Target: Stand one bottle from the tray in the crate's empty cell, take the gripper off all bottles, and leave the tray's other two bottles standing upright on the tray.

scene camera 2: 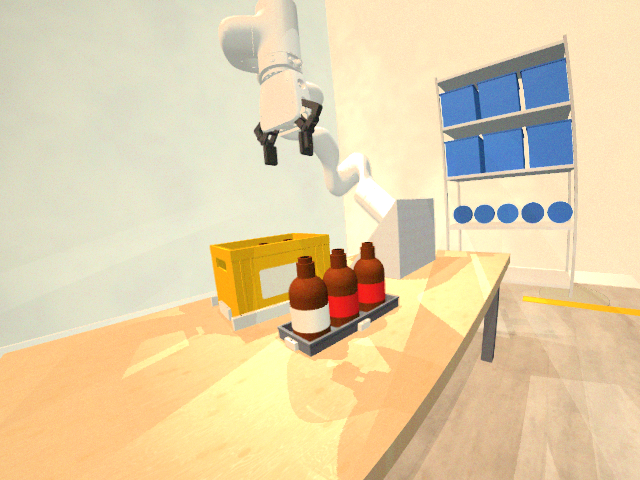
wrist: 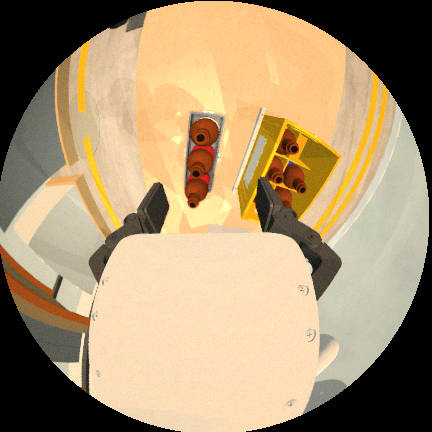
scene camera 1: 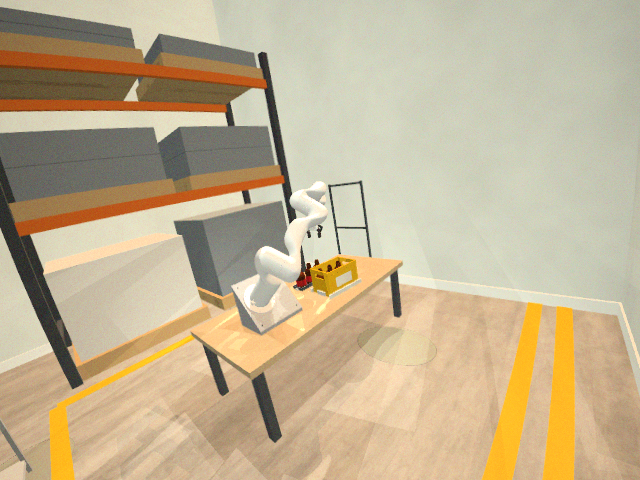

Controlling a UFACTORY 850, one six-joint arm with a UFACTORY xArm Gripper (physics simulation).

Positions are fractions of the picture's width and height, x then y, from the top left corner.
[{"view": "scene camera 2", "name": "gripper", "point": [0.45, 0.33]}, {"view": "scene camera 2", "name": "white-labelled brown bottle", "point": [0.48, 0.62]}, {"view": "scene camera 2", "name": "red-labelled bottle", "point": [0.54, 0.59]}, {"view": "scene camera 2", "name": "red-labelled bottle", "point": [0.58, 0.56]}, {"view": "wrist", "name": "gripper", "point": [0.48, 0.44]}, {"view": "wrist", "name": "white-labelled brown bottle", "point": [0.47, 0.30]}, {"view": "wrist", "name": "red-labelled bottle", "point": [0.46, 0.37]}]
